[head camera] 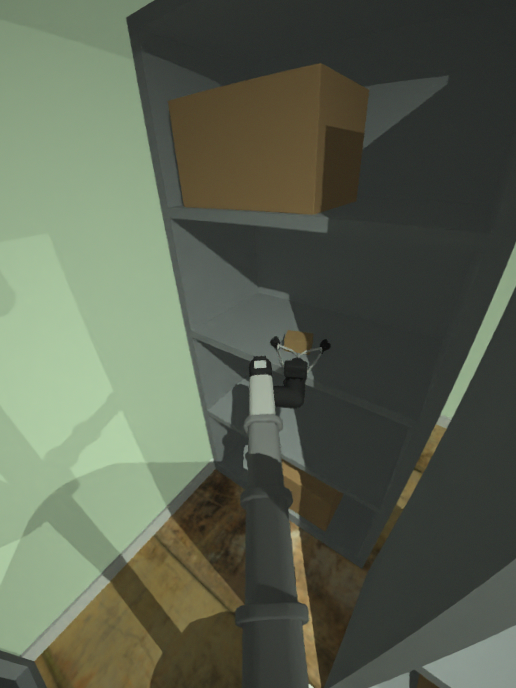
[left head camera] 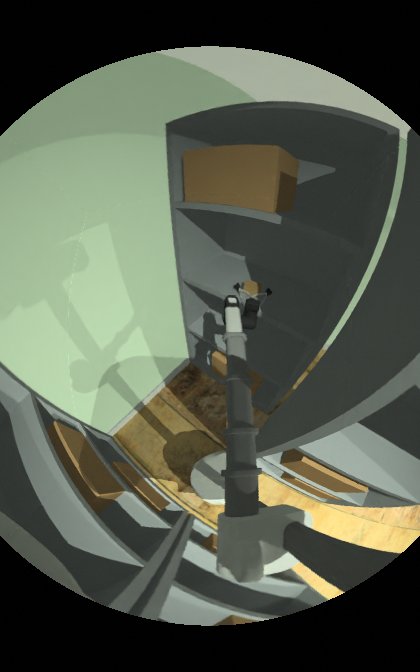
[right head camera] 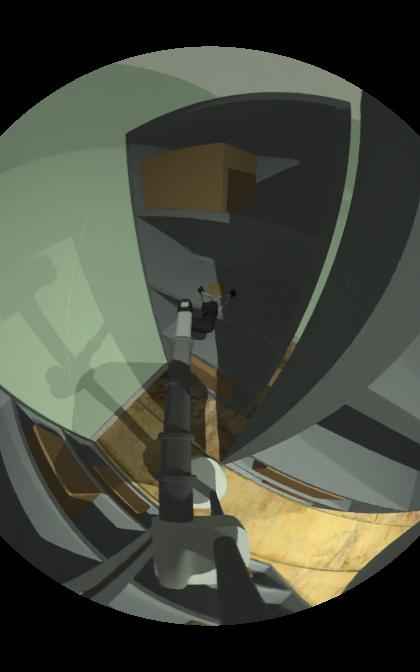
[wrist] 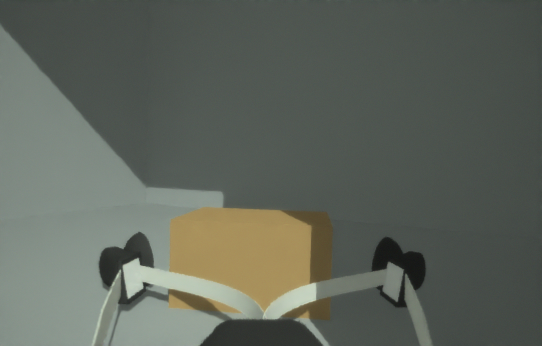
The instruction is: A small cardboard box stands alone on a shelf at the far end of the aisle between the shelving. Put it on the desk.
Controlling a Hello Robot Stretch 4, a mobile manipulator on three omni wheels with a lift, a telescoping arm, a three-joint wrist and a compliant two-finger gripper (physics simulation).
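Places are measured from the robot's base along level axes (x ahead, y left, z up), in metres.
Pixels of known places: gripper, fingertip midpoint: [wrist: 265, 257].
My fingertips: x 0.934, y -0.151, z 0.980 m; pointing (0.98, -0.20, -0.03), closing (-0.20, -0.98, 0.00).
Ahead of a thing's pixels: the offset from my fingertips to its top centre. Level surfaces: height alone.
A small cardboard box @[dz +0.034, dx -0.023, dy +0.011 m] [head camera: 298, 340] [left head camera: 251, 287] [right head camera: 216, 289] [wrist: 240, 255] stands upright on a middle shelf @[dz -0.016 m] [head camera: 244, 322] of the grey shelving unit. My gripper [head camera: 300, 344] [left head camera: 253, 290] [right head camera: 217, 292] [wrist: 265, 257] is open, its two fingertips spread wider than the box. In the wrist view the box shows between the fingertips, with a gap on each side, and the finger strips cover part of its lower front. How deep the box stands between the fingers is hard to tell. The desk does not show in these views.
A large cardboard box @[dz +0.711, dx +0.097, dy +0.100 m] [head camera: 247, 144] [left head camera: 230, 177] [right head camera: 184, 180] sits on the shelf above. Another box @[dz -0.660, dx -0.010, dy -0.039 m] [head camera: 313, 494] is on the bottom shelf. A green wall [head camera: 83, 277] is at the left. A dark shelving panel [head camera: 444, 489] stands close at the right. More shelving with boxes [left head camera: 82, 460] is lower left.
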